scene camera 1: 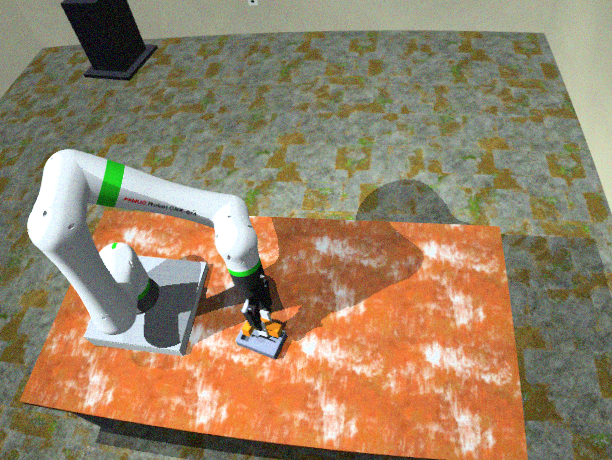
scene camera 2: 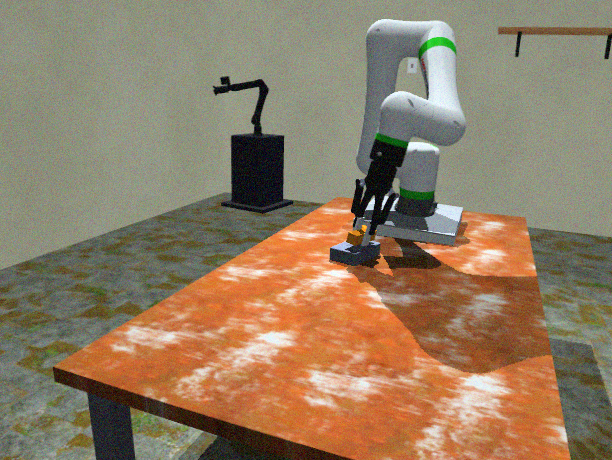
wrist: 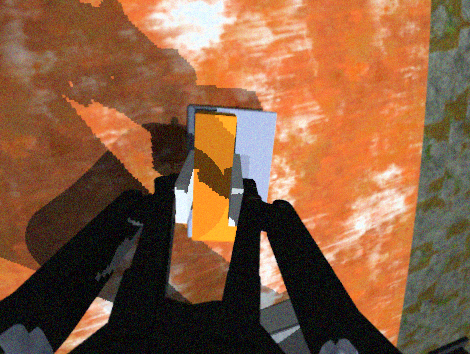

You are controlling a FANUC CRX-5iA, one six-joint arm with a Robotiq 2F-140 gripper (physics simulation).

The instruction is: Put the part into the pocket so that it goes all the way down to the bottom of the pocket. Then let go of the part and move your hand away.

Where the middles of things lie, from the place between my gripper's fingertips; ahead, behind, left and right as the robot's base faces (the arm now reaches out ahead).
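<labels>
Relative to the grey pocket block (wrist: 255, 130), my hand is 2 cm past it, 2 cm to the left of it and 3 cm above it. The orange part (wrist: 215, 132) is 1 cm behind my hand and 2 cm above it.
</labels>
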